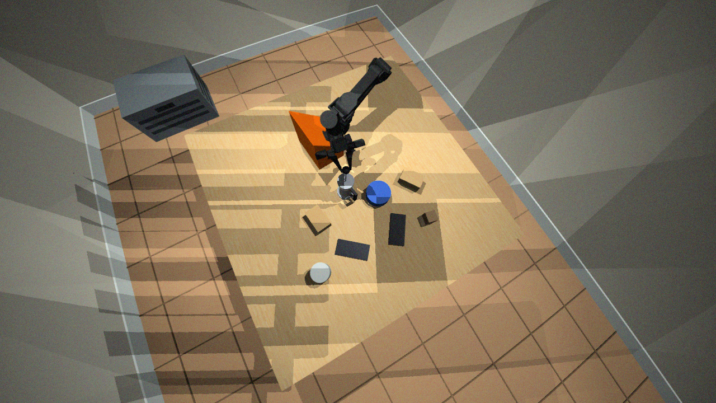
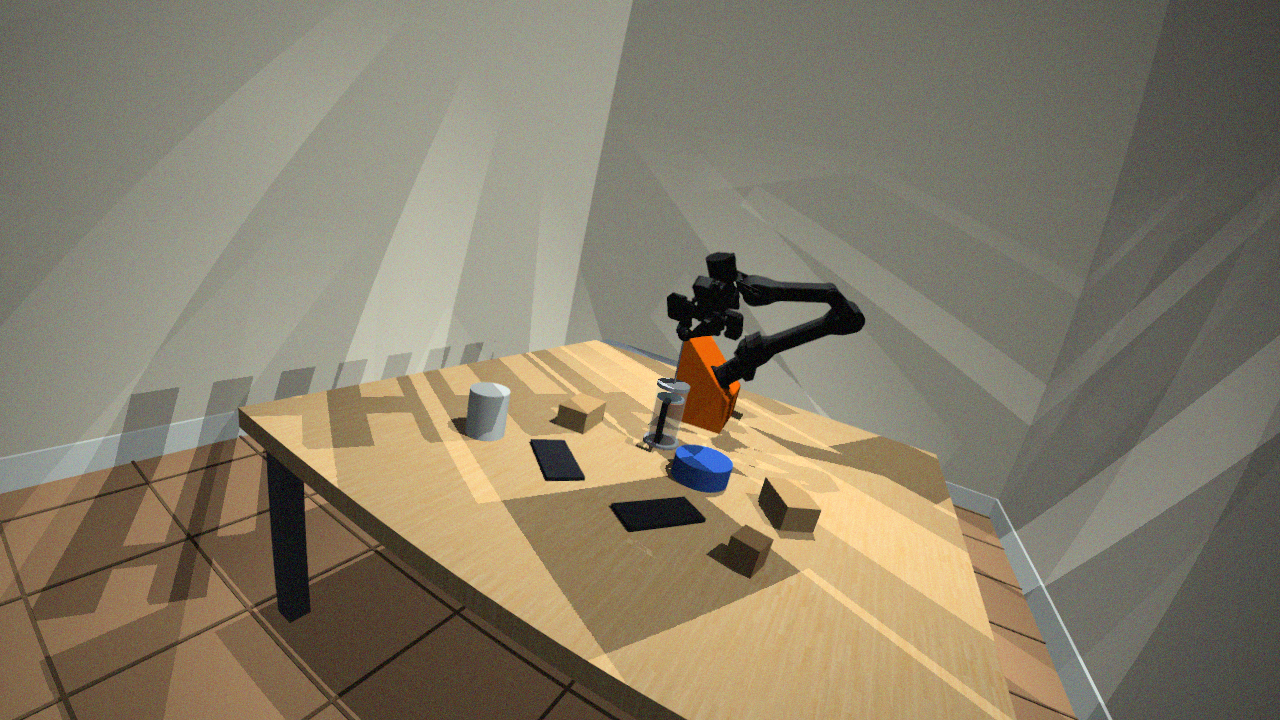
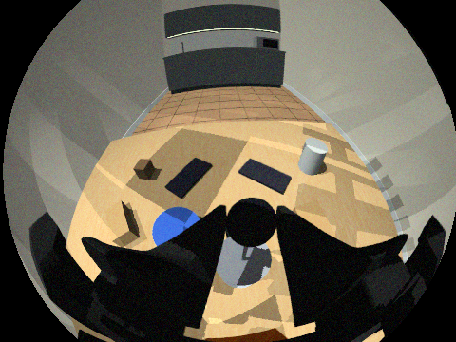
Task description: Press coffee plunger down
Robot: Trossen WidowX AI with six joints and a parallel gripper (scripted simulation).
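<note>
The coffee press is 1 cm ahead of my gripper tip, 1 cm to the left of it and 13 cm below it. Round my gripper tip: blue round dish 6 cm ahead, 14 cm to the left, 24 cm below.
</note>
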